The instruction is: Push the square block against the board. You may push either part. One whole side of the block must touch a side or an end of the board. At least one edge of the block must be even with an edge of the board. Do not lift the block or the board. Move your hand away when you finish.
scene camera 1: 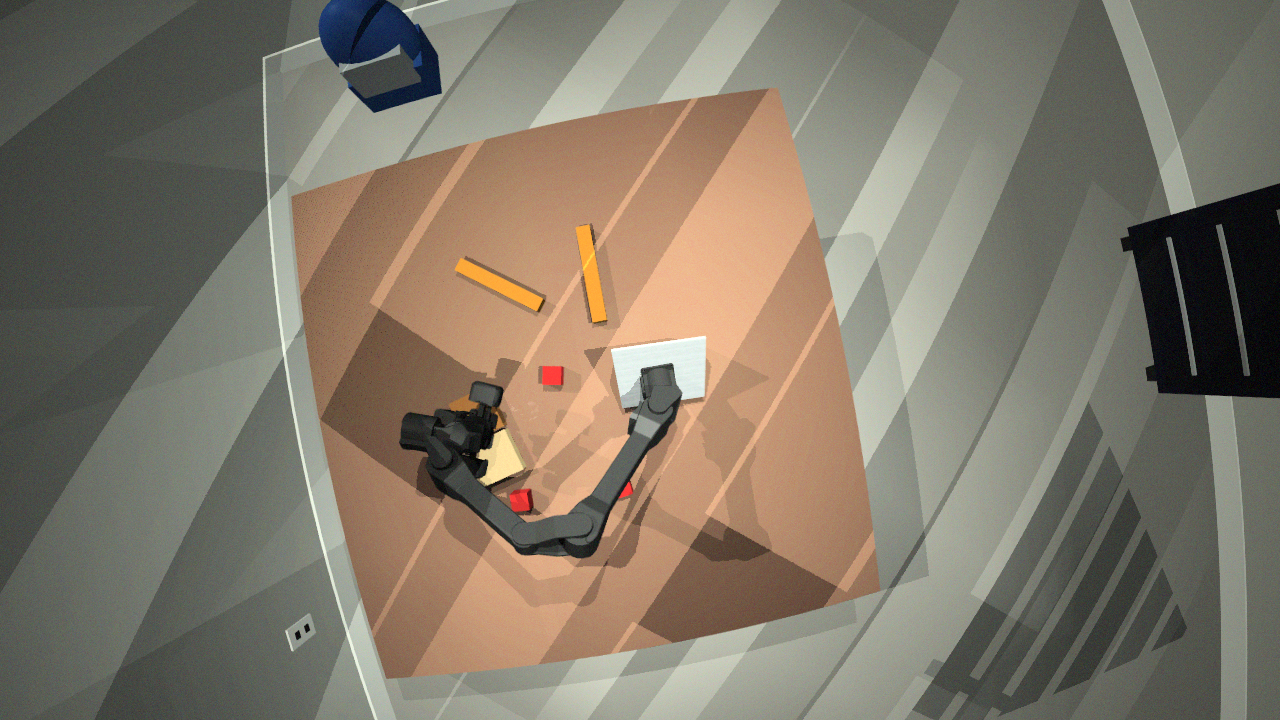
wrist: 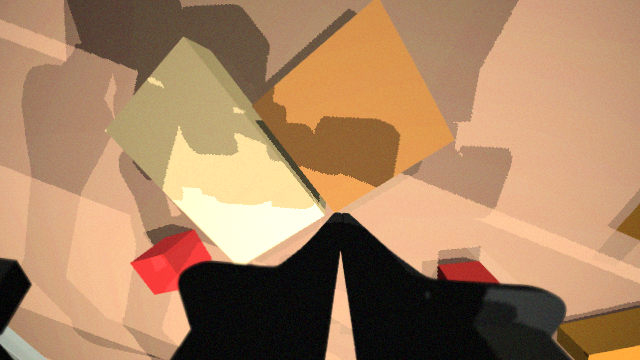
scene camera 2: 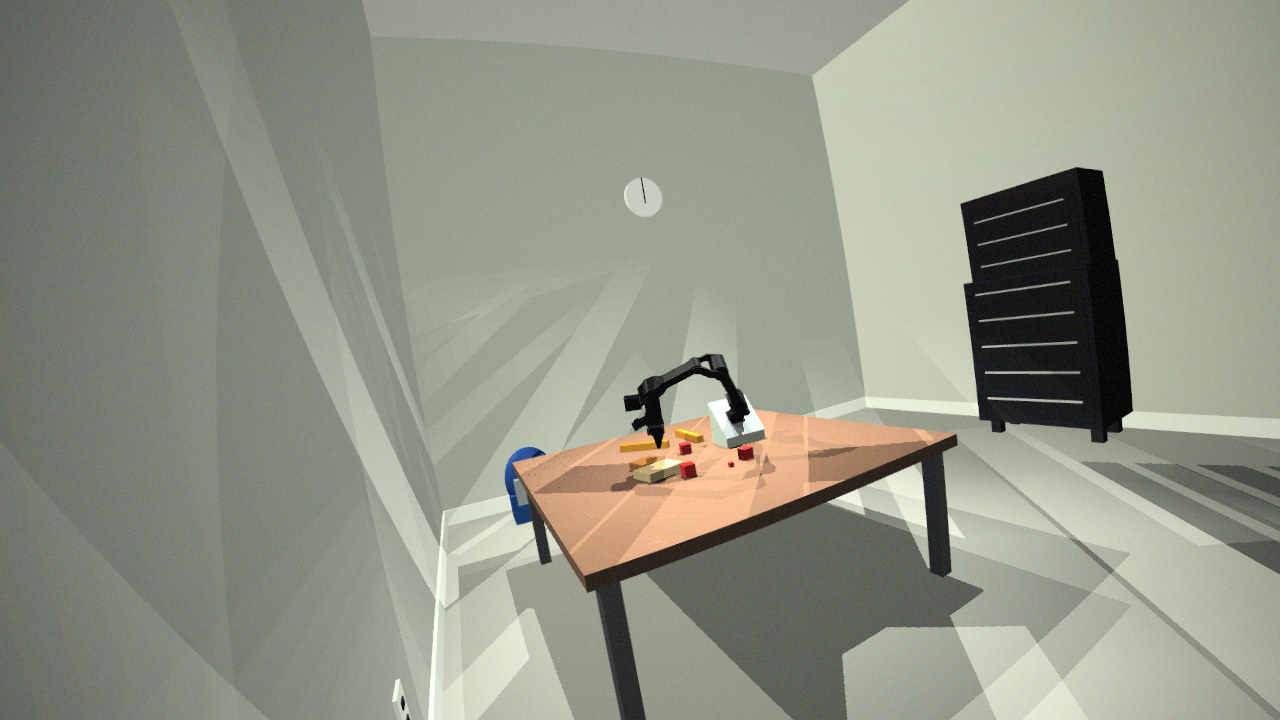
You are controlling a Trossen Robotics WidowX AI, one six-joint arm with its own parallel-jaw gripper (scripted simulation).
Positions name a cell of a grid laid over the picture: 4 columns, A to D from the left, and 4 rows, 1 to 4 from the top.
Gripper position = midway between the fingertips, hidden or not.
The gripper (scene camera 1: B3) is shut and holds nothing. Also in view: a board (scene camera 1: B3) and an orange square block (wrist: C2).
The board also shows in the wrist view (wrist: B2) and in scene camera 2 (scene camera 2: C3). The gripper is seen too in the wrist view (wrist: C3).
